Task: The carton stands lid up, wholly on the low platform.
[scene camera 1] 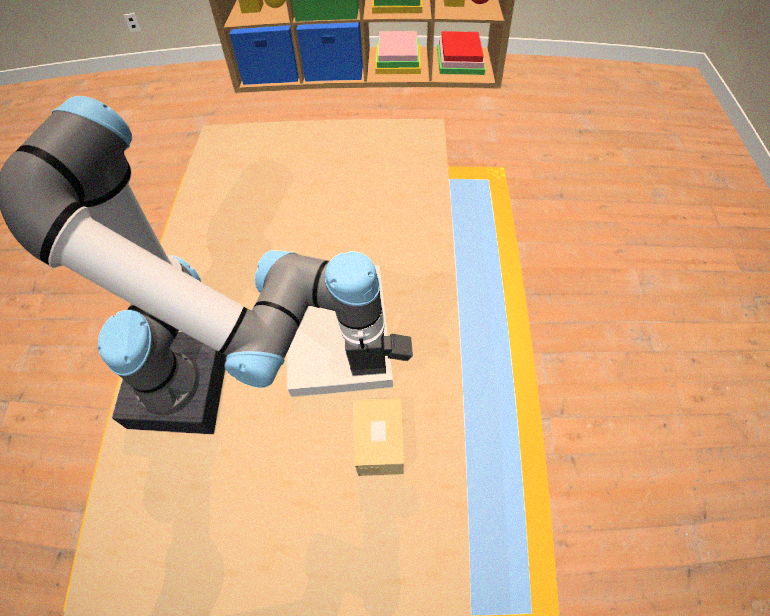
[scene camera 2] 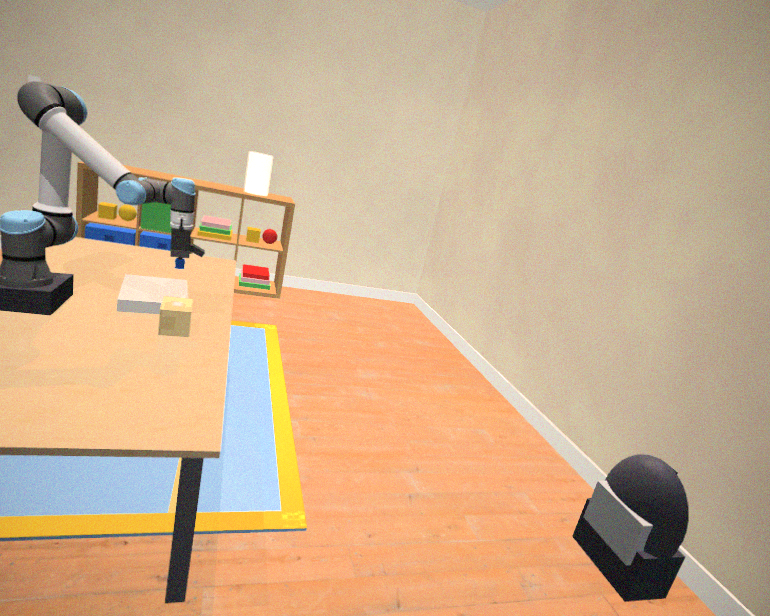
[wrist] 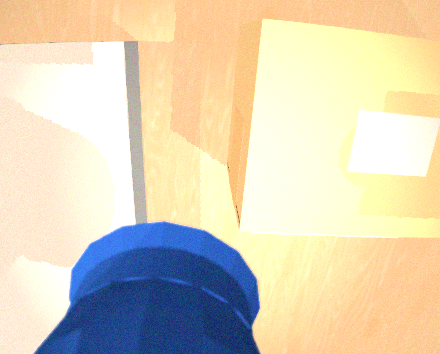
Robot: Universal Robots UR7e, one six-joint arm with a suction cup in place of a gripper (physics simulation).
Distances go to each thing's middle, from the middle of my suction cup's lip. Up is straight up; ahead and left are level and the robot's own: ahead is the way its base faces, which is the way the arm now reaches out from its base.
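There's a low platform [scene camera 1: 317, 363] that's 8 cm behind my suction cup, 19 cm below it and 19 cm to the left of it. Then there's the tan carton [scene camera 2: 175, 313], and my suction cup is 10 cm to the left of that carton, 1 cm short of it and 16 cm above it.
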